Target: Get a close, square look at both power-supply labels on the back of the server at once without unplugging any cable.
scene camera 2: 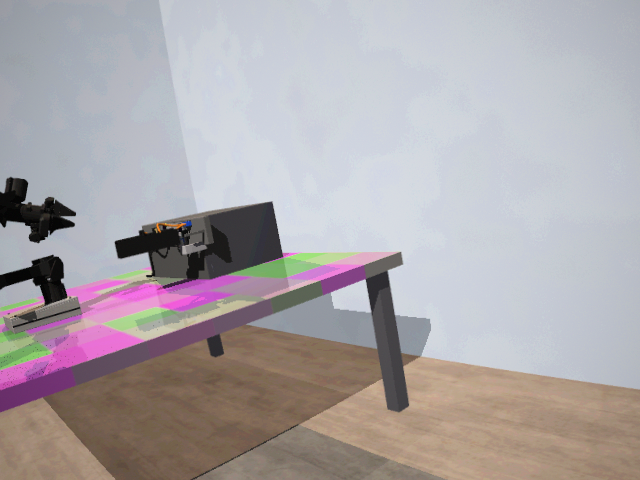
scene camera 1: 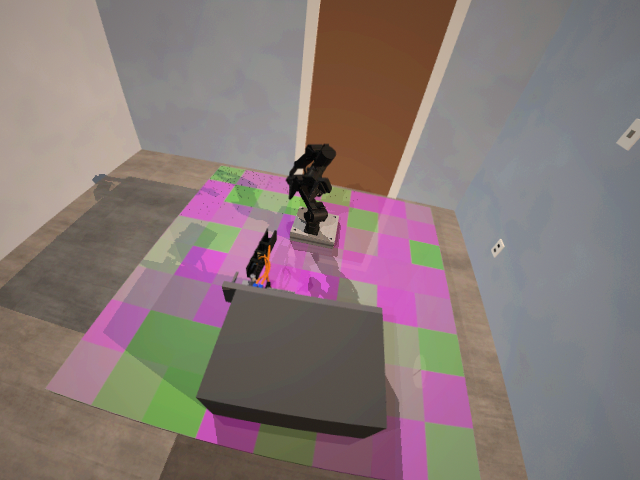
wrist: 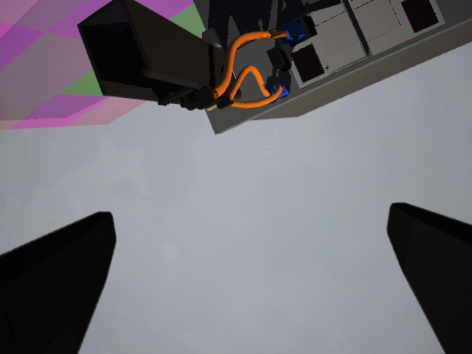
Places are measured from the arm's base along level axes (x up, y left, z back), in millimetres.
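Pixels of known places: gripper, fingertip midpoint: (scene camera 2: pixel 75 219) (scene camera 1: pixel 298 200) (wrist: pixel 252 222); arm's base, origin of the base link: (scene camera 2: pixel 55 300) (scene camera 1: pixel 311 229).
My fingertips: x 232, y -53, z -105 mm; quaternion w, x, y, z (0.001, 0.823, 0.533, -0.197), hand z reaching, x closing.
Note:
For each thing: its top centre in the pictures, then the offset to it from my fingertips. "*": a spot on its surface instead. Level surfaces: height alone.
- left unit, middle of its top: (wrist: pixel 344 50) dy +55, dx -98, dz -339 mm
- right unit, middle of its top: (wrist: pixel 384 33) dy +104, dx -98, dz -346 mm
- lower blue plug, surface spot: (wrist: pixel 278 91) * dy -23, dx -75, dz -272 mm
- black hollow channel, middle of its top: (wrist: pixel 204 113) (scene camera 2: pixel 148 228) (scene camera 1: pixel 261 246) dy -77, dx -74, dz -197 mm
- patchwork-coloured table, its level: dx -280 mm
The dark grey server (scene camera 1: pixel 294 356) (scene camera 2: pixel 242 237) (wrist: pixel 350 84) stands on the table. In the wrist view, two pale power-supply units show side by side at the top right, slanted; the left unit (wrist: pixel 335 45) and the right unit (wrist: pixel 382 25) are both cut by the top edge. No label text can be read. Orange cables (wrist: pixel 231 60) (scene camera 1: pixel 267 266) (scene camera 2: pixel 173 225) run to a blue plug (wrist: pixel 295 31) and a lower blue plug (wrist: pixel 278 91) left of the units. My gripper (wrist: pixel 252 222) (scene camera 2: pixel 73 219) (scene camera 1: pixel 290 188) is open and empty, in the air apart from the server's back.
A black hollow channel (wrist: pixel 170 55) (scene camera 1: pixel 256 258) (scene camera 2: pixel 139 243) sticks out from the server's back beside the cables. The arm's base (scene camera 1: pixel 315 232) (scene camera 2: pixel 43 313) stands on the patchwork-coloured table (scene camera 1: pixel 439 351) (scene camera 2: pixel 289 266). A brown door (scene camera 1: pixel 379 77) is behind the arm.

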